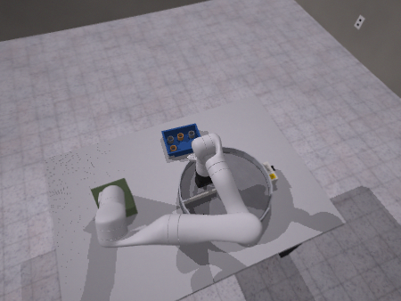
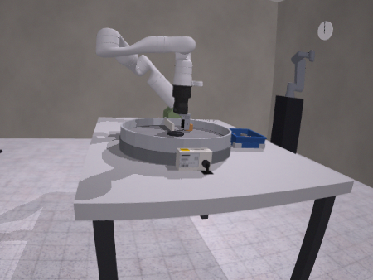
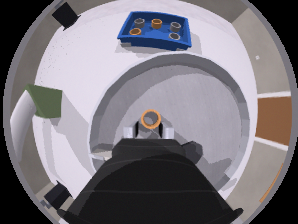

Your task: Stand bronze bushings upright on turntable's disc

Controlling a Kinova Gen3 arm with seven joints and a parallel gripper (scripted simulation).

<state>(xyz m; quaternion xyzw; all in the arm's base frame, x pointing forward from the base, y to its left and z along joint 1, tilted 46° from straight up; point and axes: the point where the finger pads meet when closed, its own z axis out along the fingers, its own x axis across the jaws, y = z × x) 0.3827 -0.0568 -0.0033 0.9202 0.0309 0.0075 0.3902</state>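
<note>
Right now my hand is 28 cm to the right of the crate and 5 cm above it. Also, from my hand: turntable: 11 cm ahead, 6 cm to the right, 3 cm below; then turntable disc: 9 cm ahead, 6 cm to the right, 2 cm below.
</note>
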